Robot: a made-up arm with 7 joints.
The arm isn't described. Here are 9 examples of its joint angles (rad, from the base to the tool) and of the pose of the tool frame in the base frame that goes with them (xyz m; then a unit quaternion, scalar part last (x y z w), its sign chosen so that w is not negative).
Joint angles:
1: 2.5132 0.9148 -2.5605 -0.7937 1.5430 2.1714 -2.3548
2: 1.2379 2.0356 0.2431 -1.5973 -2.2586 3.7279 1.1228
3: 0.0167 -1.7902 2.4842 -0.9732 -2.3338 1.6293 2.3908
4: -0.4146 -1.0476 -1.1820 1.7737 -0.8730 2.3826 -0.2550
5: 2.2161 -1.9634 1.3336 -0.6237 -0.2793 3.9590 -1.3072
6: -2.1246 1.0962 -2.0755 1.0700 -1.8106 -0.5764 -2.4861
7: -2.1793 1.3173 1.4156 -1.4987 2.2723 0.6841 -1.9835
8: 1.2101 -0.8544 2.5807 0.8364 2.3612 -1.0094 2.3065
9: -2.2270 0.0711 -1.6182 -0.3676 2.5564 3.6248 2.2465
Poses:
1: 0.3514 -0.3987 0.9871 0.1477 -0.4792 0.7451 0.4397
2: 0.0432 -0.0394 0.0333 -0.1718 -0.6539 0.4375 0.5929
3: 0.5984 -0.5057 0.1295 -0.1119 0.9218 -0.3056 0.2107
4: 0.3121 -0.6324 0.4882 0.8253 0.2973 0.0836 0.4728
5: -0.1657 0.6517 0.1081 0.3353 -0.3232 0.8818 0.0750
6: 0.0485 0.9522 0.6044 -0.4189 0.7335 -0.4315 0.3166
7: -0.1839 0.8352 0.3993 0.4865 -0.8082 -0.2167 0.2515
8: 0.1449 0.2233 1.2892 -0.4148 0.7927 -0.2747 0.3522
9: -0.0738 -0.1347 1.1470 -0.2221 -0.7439 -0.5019 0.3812
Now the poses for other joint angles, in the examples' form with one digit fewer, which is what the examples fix.
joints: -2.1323 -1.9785 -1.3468 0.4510 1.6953 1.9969 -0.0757
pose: -0.689 -0.344 0.138 0.147 -0.706 0.173 0.671
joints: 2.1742 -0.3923 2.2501 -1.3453 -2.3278 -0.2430 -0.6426
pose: 0.271 0.701 0.644 -0.513 -0.810 0.206 0.195
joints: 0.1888 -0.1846 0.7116 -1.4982 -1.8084 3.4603 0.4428
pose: -0.195 -0.277 0.718 -0.603 0.076 0.476 0.636
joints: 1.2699 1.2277 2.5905 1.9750 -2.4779 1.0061 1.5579
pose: -0.134 -0.333 -0.079 0.772 -0.437 -0.395 0.238
